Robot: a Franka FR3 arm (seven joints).
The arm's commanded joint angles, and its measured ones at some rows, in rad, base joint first. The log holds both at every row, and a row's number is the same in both.
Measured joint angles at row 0: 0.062, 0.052, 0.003, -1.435, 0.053, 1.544, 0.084
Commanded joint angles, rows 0 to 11: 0.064, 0.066, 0.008, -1.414, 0.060, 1.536, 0.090; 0.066, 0.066, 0.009, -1.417, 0.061, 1.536, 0.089; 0.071, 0.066, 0.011, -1.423, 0.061, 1.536, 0.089; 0.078, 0.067, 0.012, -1.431, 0.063, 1.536, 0.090; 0.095, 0.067, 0.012, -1.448, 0.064, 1.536, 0.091; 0.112, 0.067, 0.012, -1.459, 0.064, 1.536, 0.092; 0.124, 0.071, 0.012, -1.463, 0.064, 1.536, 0.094; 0.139, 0.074, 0.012, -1.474, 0.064, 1.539, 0.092; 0.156, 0.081, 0.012, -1.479, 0.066, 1.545, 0.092; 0.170, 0.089, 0.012, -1.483, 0.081, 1.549, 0.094; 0.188, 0.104, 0.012, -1.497, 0.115, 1.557, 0.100; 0.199, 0.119, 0.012, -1.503, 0.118, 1.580, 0.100
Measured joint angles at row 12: 0.172, 0.093, 0.016, -1.474, 0.075, 1.539, 0.087
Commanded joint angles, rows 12 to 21: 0.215, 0.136, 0.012, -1.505, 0.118, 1.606, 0.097; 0.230, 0.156, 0.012, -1.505, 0.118, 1.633, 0.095; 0.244, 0.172, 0.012, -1.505, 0.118, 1.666, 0.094; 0.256, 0.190, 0.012, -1.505, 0.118, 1.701, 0.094; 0.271, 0.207, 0.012, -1.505, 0.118, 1.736, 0.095; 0.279, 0.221, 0.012, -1.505, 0.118, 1.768, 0.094; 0.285, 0.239, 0.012, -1.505, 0.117, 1.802, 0.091; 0.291, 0.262, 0.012, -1.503, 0.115, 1.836, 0.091; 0.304, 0.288, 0.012, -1.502, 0.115, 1.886, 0.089; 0.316, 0.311, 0.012, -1.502, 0.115, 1.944, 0.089
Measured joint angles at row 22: 0.291, 0.254, 0.017, -1.502, 0.100, 1.823, 0.089
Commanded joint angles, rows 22 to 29: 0.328, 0.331, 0.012, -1.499, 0.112, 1.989, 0.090; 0.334, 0.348, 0.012, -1.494, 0.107, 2.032, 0.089; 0.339, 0.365, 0.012, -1.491, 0.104, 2.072, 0.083; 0.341, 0.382, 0.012, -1.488, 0.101, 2.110, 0.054; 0.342, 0.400, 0.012, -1.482, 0.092, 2.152, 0.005; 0.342, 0.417, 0.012, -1.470, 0.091, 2.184, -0.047; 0.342, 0.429, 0.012, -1.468, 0.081, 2.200, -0.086; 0.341, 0.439, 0.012, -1.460, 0.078, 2.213, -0.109
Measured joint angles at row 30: 0.343, 0.398, 0.016, -1.497, 0.092, 2.166, -0.004
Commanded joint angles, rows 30 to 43: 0.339, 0.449, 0.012, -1.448, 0.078, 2.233, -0.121; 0.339, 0.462, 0.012, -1.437, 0.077, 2.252, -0.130; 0.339, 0.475, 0.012, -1.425, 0.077, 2.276, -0.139; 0.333, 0.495, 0.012, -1.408, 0.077, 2.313, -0.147; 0.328, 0.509, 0.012, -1.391, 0.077, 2.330, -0.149; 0.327, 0.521, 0.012, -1.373, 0.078, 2.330, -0.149; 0.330, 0.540, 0.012, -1.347, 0.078, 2.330, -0.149; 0.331, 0.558, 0.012, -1.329, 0.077, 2.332, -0.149; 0.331, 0.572, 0.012, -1.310, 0.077, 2.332, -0.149; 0.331, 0.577, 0.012, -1.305, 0.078, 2.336, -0.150; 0.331, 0.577, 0.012, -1.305, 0.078, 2.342, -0.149; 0.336, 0.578, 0.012, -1.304, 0.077, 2.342, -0.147; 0.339, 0.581, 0.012, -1.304, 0.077, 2.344, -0.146; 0.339, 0.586, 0.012, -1.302, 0.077, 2.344, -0.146
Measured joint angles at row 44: 0.340, 0.555, 0.005, -1.339, 0.088, 2.332, -0.129
